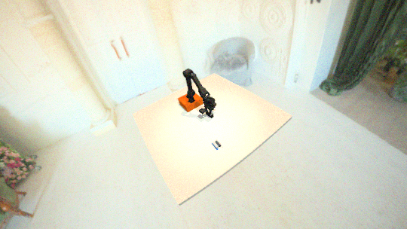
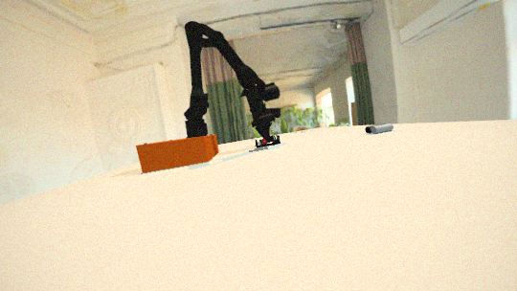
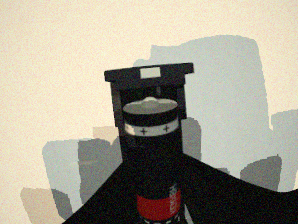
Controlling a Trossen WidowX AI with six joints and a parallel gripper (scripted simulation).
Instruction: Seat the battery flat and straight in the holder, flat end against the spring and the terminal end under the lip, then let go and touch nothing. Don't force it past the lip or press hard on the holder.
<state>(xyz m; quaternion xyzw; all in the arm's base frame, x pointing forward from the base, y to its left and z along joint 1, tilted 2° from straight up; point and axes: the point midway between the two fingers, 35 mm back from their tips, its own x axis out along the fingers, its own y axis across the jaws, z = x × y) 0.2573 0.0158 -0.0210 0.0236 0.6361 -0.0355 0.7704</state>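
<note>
Right now my gripper tip is 10 mm below the battery.
</note>
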